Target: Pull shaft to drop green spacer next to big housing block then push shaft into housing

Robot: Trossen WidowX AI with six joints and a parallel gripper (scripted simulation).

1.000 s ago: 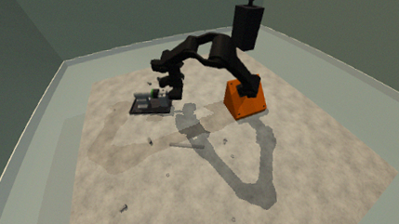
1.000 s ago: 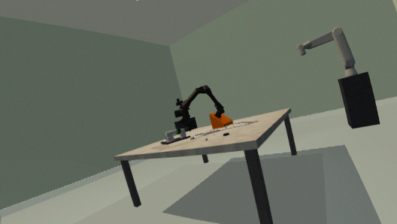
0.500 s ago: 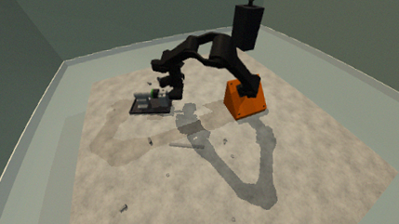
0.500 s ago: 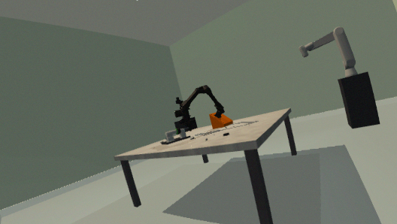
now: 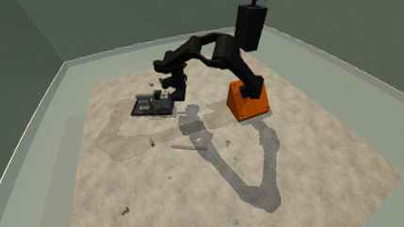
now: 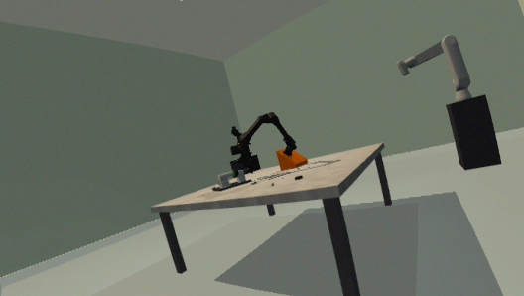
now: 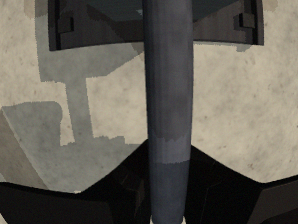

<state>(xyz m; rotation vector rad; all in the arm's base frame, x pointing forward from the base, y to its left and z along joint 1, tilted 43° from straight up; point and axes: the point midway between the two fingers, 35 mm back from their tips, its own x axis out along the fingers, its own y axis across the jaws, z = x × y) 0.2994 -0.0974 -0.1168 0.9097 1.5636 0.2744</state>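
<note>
The dark grey shaft is 70 mm ahead of my gripper tip, 30 mm to the right of it and 30 mm above it. The rest, counted from my gripper tip: green spacer 130 mm ahead, 50 mm to the right, 30 mm above.
</note>
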